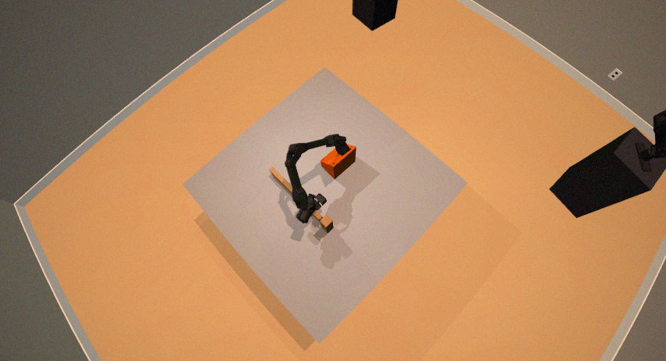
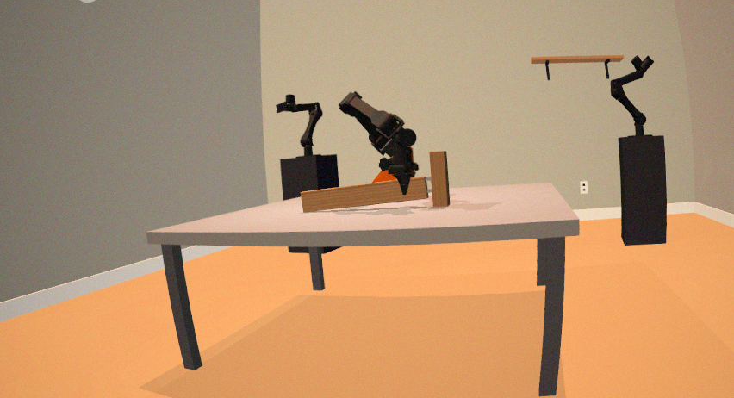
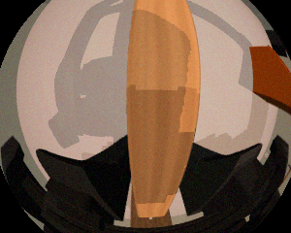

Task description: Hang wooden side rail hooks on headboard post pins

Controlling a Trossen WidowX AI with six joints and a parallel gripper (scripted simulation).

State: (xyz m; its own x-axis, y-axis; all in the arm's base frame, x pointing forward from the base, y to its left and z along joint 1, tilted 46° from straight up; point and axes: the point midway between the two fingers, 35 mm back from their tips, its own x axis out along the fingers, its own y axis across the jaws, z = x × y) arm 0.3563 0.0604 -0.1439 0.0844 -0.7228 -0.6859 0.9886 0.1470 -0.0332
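The headboard post is 120 mm to the left of my gripper tip, 40 mm above it and 10 mm behind it.
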